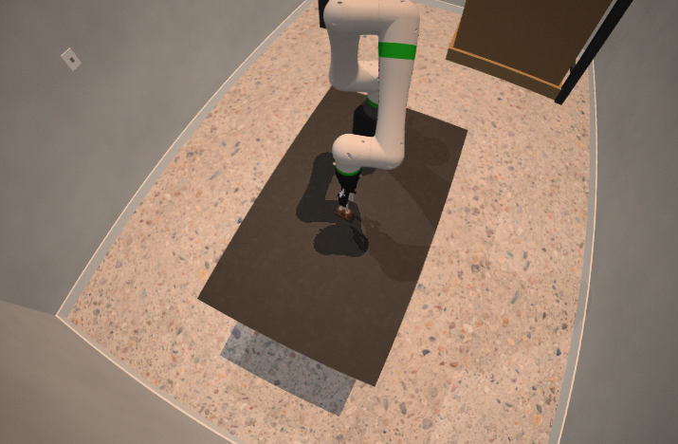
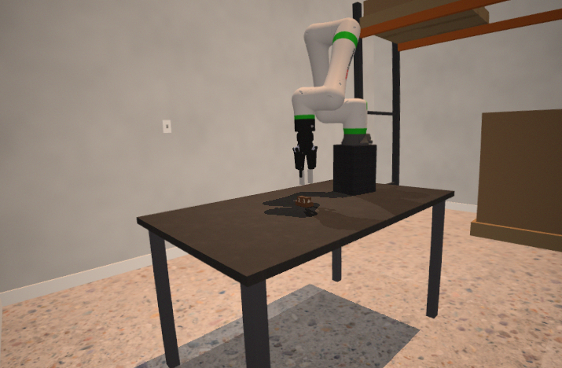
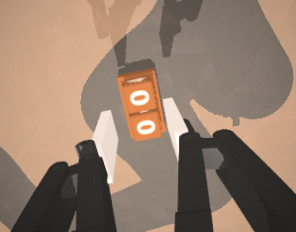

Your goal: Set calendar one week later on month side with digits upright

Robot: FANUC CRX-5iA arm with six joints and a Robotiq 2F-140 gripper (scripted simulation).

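My gripper is now 20 mm to the left of the brown tray and 130 mm above it.
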